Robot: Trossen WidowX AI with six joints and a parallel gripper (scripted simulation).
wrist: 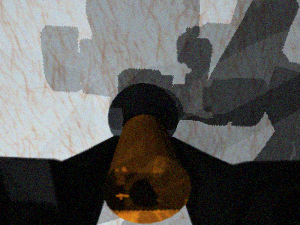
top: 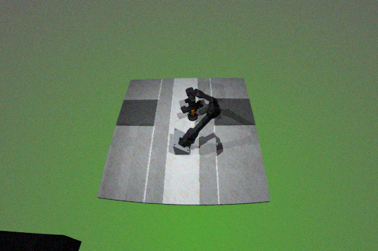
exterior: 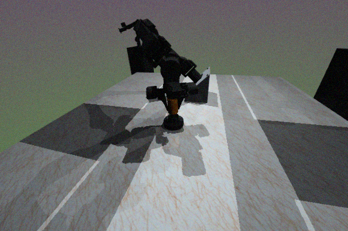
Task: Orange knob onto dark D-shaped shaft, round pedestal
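Right now the orange knob is 2 cm above my gripper tip. Round my gripper tip: dark round pedestal: 4 cm below.
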